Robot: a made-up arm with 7 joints.
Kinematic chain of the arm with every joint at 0, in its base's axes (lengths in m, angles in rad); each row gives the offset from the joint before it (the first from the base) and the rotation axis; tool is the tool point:
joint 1: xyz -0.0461 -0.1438 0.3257 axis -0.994 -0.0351 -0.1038
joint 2: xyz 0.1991 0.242 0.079 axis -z
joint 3: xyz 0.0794 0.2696 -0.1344 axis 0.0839 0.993 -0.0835
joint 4: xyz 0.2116 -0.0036 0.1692 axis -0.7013 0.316 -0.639
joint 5: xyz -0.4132 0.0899 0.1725 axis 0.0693 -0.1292 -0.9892
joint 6: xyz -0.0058 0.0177 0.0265 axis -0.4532 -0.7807 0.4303
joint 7: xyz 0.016 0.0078 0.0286 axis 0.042 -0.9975 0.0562
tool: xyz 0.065 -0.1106 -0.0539
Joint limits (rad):
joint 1: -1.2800..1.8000
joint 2: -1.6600..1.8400
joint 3: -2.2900..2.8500
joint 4: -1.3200..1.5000
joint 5: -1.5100..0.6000
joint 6: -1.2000..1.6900
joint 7: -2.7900..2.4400
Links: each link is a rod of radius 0.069 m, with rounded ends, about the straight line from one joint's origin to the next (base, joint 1, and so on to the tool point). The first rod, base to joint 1, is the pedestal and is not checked.
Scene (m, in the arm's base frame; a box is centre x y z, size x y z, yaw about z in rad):
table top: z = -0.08
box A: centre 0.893 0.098 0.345 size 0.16 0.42 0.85 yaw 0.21
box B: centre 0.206 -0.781 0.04 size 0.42 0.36 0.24 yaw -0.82
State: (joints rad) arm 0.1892 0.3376 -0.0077 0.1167 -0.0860 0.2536 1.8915
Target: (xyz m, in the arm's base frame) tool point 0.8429 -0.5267 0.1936
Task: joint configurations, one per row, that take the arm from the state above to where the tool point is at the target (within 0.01 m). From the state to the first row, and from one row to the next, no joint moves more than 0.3 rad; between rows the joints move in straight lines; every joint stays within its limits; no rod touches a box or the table.
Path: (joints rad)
1: 0.2114 0.5155 0.2258 0.1018 -0.0320 0.1898 1.6417
2: 0.2336 0.6934 0.4593 0.0869 0.0220 0.1260 1.3918
3: 0.2557 0.8713 0.6929 0.0720 0.0759 0.0622 1.1420
4: 0.2608 1.0537 0.9812 0.1873 0.0209 0.1767 0.9627
5: 0.2659 1.2362 1.2696 0.3026 -0.0341 0.2912 0.7833
6: 0.2711 1.4186 1.5580 0.4179 -0.0892 0.4057 0.6039
7: 0.2457 1.4833 1.4705 0.6343 -0.0671 0.4938 0.8687
8: 0.2204 1.5479 1.3829 0.8507 -0.0450 0.5819 1.1334
9: 0.1951 1.6126 1.2954 1.0671 -0.0229 0.6700 1.3982
10: 0.1698 1.6773 1.2079 1.2836 -0.0008 0.7581 1.6630
11: 0.1445 1.7419 1.1203 1.5000 0.0213 0.8462 1.9277

